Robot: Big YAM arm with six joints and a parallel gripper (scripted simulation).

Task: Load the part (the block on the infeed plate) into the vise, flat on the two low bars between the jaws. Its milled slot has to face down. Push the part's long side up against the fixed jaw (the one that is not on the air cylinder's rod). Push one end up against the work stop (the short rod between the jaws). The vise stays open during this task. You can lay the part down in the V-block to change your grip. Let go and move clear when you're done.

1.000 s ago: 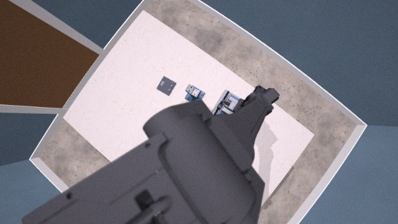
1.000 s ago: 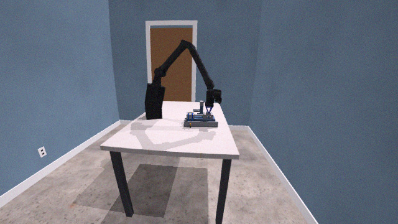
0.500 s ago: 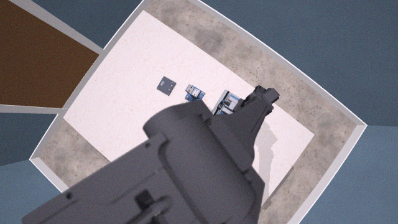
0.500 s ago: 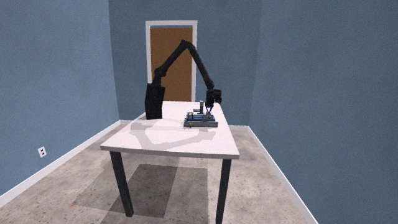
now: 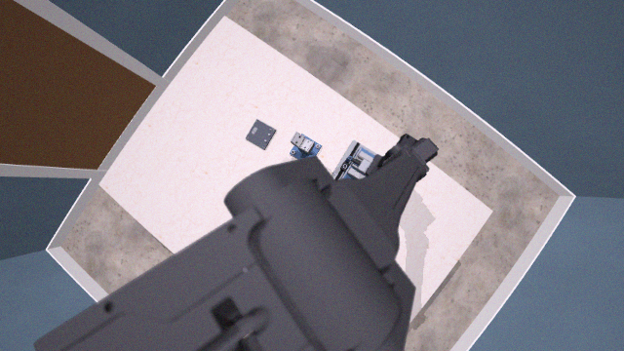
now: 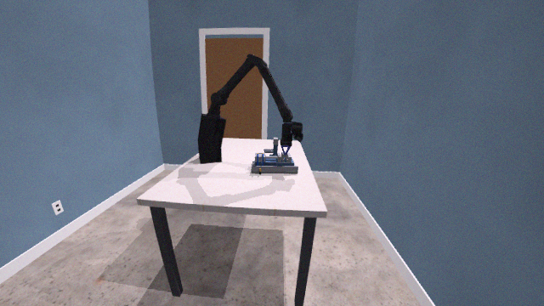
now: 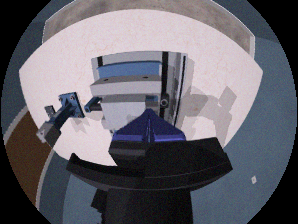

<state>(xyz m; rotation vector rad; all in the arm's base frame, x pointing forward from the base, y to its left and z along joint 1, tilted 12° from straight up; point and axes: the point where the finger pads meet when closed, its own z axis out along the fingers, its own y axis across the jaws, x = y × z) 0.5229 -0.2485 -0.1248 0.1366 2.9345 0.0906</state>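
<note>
Right now my hand is 3 cm to the right of the part and 2 cm above it. From my hand the other things lie so: dark square plate 45 cm to the left, 11 cm below, 4 cm behind.
</note>
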